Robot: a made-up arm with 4 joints. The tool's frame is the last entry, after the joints. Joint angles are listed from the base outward.
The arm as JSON. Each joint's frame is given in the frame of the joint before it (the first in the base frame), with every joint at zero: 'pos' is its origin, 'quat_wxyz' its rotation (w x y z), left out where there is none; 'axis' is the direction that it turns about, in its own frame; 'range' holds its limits. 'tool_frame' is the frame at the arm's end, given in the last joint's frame.
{
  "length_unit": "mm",
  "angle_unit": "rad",
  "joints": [
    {
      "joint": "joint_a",
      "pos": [
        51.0,
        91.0,
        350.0
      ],
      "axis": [
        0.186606,
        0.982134,
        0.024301
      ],
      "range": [
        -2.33,
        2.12
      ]
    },
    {
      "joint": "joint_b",
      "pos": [
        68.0,
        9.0,
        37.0
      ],
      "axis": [
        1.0,
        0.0,
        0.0
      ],
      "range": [
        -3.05,
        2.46
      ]
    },
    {
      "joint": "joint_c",
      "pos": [
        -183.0,
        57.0,
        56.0
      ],
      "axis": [
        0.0,
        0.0,
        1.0
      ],
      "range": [
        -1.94,
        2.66
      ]
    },
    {
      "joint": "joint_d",
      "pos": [
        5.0,
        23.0,
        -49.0
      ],
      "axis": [
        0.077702,
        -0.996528,
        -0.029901
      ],
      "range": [
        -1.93,
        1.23
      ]
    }
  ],
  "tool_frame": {
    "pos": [
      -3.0,
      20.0,
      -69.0
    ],
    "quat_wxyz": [
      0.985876,
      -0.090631,
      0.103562,
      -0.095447
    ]
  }
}
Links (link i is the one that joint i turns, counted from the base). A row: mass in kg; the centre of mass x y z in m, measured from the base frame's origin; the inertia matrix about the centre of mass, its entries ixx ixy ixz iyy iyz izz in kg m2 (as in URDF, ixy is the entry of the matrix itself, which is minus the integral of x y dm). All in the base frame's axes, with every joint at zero. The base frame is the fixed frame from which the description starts. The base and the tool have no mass.
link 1: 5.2; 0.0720 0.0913 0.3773; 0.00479 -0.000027 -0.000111 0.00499 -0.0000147 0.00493
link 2: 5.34; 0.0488 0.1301 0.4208; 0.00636 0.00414 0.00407 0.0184 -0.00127 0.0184
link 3: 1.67; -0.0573 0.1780 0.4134; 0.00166 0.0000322 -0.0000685 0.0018 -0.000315 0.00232
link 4: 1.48; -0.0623 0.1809 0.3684; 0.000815 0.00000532 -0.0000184 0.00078 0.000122 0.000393
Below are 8 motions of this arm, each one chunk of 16 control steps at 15 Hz.
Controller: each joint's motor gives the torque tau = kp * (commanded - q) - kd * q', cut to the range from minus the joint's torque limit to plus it. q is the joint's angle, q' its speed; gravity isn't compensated. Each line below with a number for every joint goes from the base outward.
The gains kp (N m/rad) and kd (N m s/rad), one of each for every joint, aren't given. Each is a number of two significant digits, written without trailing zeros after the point. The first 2 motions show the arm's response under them.
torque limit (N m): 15 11 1.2 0.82
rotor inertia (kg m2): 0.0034 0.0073 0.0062 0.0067
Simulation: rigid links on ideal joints. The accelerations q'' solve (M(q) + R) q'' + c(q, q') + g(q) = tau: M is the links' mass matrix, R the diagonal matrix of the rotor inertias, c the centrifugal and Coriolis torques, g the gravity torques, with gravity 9.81 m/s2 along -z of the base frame. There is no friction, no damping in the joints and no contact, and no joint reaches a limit. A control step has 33 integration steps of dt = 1/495 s. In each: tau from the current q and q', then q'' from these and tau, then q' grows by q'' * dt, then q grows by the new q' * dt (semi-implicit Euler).
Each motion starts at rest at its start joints. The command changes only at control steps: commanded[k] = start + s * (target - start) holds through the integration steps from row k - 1 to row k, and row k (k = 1, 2, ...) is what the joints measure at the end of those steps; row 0 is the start. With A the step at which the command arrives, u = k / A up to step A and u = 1 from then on. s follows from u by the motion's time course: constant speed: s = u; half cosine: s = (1 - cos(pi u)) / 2; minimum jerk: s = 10 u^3 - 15 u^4 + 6 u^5; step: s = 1 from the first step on.
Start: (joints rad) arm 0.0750 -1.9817 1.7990 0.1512
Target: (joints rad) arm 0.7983 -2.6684 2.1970 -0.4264
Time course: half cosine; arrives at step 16
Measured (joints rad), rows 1 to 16:
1: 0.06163 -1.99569 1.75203 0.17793
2: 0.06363 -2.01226 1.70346 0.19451
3: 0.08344 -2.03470 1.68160 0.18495
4: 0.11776 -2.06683 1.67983 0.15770
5: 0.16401 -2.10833 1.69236 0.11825
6: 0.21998 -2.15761 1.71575 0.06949
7: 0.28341 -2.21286 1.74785 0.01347
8: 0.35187 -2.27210 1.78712 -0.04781
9: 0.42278 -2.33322 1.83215 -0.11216
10: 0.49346 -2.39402 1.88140 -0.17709
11: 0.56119 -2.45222 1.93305 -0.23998
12: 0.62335 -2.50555 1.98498 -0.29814
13: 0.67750 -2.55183 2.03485 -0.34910
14: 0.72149 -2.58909 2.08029 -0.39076
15: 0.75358 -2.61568 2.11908 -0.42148
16: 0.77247 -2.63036 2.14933 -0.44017
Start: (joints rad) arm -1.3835 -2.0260 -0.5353 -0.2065
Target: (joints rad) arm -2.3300 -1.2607 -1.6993 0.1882
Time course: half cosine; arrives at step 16
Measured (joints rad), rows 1 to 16:
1: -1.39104 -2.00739 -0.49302 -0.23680
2: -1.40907 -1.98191 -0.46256 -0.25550
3: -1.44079 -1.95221 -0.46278 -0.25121
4: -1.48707 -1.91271 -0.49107 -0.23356
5: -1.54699 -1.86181 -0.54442 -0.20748
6: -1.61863 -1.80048 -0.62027 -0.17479
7: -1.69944 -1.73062 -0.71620 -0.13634
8: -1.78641 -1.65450 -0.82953 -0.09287
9: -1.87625 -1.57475 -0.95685 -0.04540
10: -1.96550 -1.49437 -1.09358 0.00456
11: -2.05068 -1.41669 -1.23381 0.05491
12: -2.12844 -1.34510 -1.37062 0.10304
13: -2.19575 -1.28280 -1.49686 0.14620
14: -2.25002 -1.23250 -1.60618 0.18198
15: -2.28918 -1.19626 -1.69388 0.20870
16: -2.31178 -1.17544 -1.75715 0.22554
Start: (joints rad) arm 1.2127 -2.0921 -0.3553 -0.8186
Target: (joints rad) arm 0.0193 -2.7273 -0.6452 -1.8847
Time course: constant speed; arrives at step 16
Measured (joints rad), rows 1 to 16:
1: 1.16791 -2.12960 -0.40167 -0.83849
2: 1.10505 -2.17411 -0.44853 -0.88526
3: 1.03488 -2.21114 -0.48063 -0.95115
4: 0.96146 -2.24440 -0.50354 -1.02471
5: 0.88669 -2.27651 -0.52097 -1.10032
6: 0.81140 -2.30814 -0.53502 -1.17608
7: 0.73595 -2.33933 -0.54683 -1.25140
8: 0.66049 -2.37009 -0.55710 -1.32607
9: 0.58510 -2.40049 -0.56621 -1.39994
10: 0.50981 -2.43065 -0.57444 -1.47289
11: 0.43462 -2.46066 -0.58197 -1.54482
12: 0.35954 -2.49063 -0.58897 -1.61565
13: 0.28457 -2.52066 -0.59558 -1.68533
14: 0.20970 -2.55084 -0.60196 -1.75384
15: 0.13491 -2.58128 -0.60825 -1.82118
16: 0.06021 -2.61207 -0.61462 -1.88739

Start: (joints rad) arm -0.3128 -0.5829 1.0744 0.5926
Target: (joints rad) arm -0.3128 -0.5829 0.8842 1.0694
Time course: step
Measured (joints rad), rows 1 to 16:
1: -0.33244 -0.67035 1.02258 0.79154
2: -0.35245 -0.74488 0.96311 0.96416
3: -0.35891 -0.76839 0.93199 1.02248
4: -0.35961 -0.77024 0.91896 1.04091
5: -0.35915 -0.76835 0.91362 1.04684
6: -0.35883 -0.76743 0.91123 1.04848
7: -0.35873 -0.76735 0.91003 1.04875
8: -0.35870 -0.76747 0.90939 1.04871
9: -0.35869 -0.76755 0.90904 1.04866
10: -0.35868 -0.76757 0.90886 1.04864
11: -0.35868 -0.76757 0.90876 1.04864
12: -0.35867 -0.76757 0.90871 1.04863
13: -0.35867 -0.76757 0.90868 1.04863
14: -0.35867 -0.76757 0.90867 1.04863
15: -0.35867 -0.76757 0.90866 1.04863
16: -0.35867 -0.76757 0.90866 1.04863

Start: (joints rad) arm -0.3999 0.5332 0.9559 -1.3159
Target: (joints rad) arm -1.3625 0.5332 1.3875 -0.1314
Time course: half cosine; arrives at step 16
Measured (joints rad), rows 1 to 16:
1: -0.43419 0.49385 0.97806 -1.28944
2: -0.47575 0.45113 1.00663 -1.24547
3: -0.51868 0.43482 1.02839 -1.19838
4: -0.57071 0.43234 1.04937 -1.14027
5: -0.63532 0.43393 1.07334 -1.06722
6: -0.71197 0.43633 1.10138 -0.98032
7: -0.79809 0.43914 1.13323 -0.88279
8: -0.89026 0.44266 1.16803 -0.77841
9: -0.98478 0.44707 1.20468 -0.67099
10: -1.07790 0.45237 1.24196 -0.56433
11: -1.16603 0.45835 1.27855 -0.46221
12: -1.24584 0.46466 1.31310 -0.36839
13: -1.31440 0.47093 1.34427 -0.28654
14: -1.36925 0.47673 1.37081 -0.22007
15: -1.40848 0.48170 1.39165 -0.17191
16: -1.43076 0.48554 1.40591 -0.14434

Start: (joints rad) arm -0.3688 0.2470 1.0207 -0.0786
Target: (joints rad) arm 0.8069 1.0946 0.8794 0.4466
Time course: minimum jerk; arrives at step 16
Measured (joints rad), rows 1 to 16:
1: -0.39397 0.18458 1.03673 -0.07925
2: -0.40959 0.12329 1.05248 -0.07714
3: -0.39521 0.11337 1.05860 -0.06556
4: -0.35117 0.14180 1.05896 -0.04444
5: -0.27959 0.19602 1.05615 -0.01438
6: -0.18282 0.27089 1.05103 0.02395
7: -0.06442 0.36391 1.04354 0.06919
8: 0.07031 0.47202 1.03300 0.11955
9: 0.21416 0.59036 1.01828 0.17307
10: 0.35862 0.71209 0.99820 0.22782
11: 0.49477 0.82892 0.97214 0.28164
12: 0.61415 0.93231 0.94083 0.33176
13: 0.71007 1.01525 0.90673 0.37487
14: 0.77889 1.07391 0.87358 0.40786
15: 0.82105 1.10855 0.84526 0.42905
16: 0.84179 1.12376 0.82457 0.43931

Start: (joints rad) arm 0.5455 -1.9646 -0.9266 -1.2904
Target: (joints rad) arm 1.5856 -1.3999 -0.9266 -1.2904
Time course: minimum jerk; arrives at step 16
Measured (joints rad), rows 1 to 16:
1: 0.53582 -1.98435 -0.92200 -1.30163
2: 0.53854 -1.99417 -0.91716 -1.30607
3: 0.55850 -1.98584 -0.91512 -1.30759
4: 0.59889 -1.96488 -0.91561 -1.30760
5: 0.66115 -1.93340 -0.91839 -1.30580
6: 0.74426 -1.89214 -0.92352 -1.30240
7: 0.84495 -1.84226 -0.93111 -1.29777
8: 0.95806 -1.78559 -0.94113 -1.29231
9: 1.07719 -1.72453 -0.95336 -1.28654
10: 1.19528 -1.66198 -0.96736 -1.28105
11: 1.30530 -1.60129 -0.98242 -1.27641
12: 1.40098 -1.54612 -0.99767 -1.27299
13: 1.47749 -1.50003 -1.01215 -1.27086
14: 1.53230 -1.46576 -1.02493 -1.26976
15: 1.56588 -1.44430 -1.03529 -1.26919
16: 1.58261 -1.43407 -1.04287 -1.26861

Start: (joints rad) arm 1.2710 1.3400 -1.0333 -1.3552
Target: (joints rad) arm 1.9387 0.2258 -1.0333 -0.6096
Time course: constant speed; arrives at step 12
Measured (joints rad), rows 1 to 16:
1: 1.33867 1.31776 -1.07323 -1.32464
2: 1.41065 1.25807 -1.11721 -1.27837
3: 1.47421 1.17072 -1.14006 -1.21851
4: 1.53384 1.07525 -1.14967 -1.15378
5: 1.59167 0.98002 -1.15243 -1.08915
6: 1.64851 0.88682 -1.15165 -1.02566
7: 1.70463 0.79558 -1.14902 -0.96305
8: 1.76013 0.70596 -1.14546 -0.90091
9: 1.81507 0.61771 -1.14153 -0.83895
10: 1.86950 0.53061 -1.13756 -0.77696
11: 1.92349 0.44447 -1.13379 -0.71477
12: 1.97707 0.35907 -1.13038 -0.65222
13: 2.00049 0.32261 -1.12789 -0.61860
14: 2.01021 0.31280 -1.12589 -0.60782
15: 2.01444 0.31104 -1.12445 -0.60527
16: 2.01623 0.31086 -1.12347 -0.60481

